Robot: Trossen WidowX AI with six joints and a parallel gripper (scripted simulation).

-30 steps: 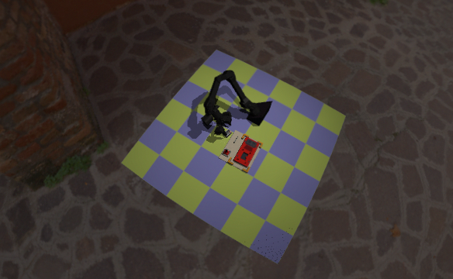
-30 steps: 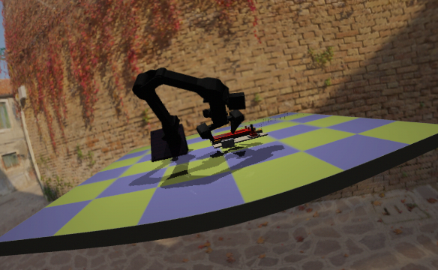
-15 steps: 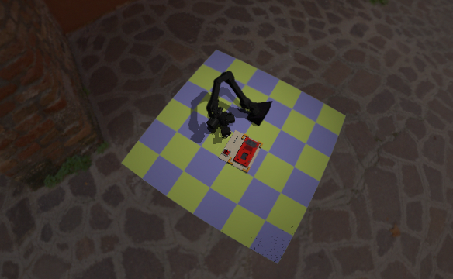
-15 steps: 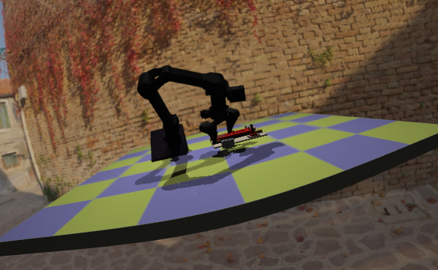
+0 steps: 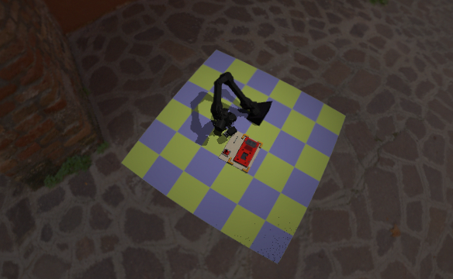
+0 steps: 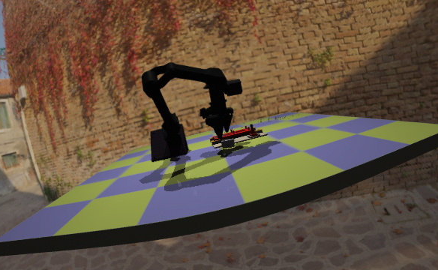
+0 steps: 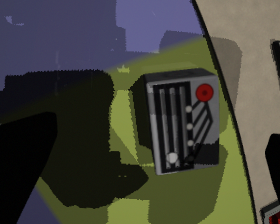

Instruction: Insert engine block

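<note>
Now: the grey ribbed engine block 40 mm below my gripper tip, 10 mm to the left of it and 10 mm ahead of it. From my gripper tip the other things lie so: beige base plate 170 mm to the left, 90 mm ahead, 40 mm below.
</note>
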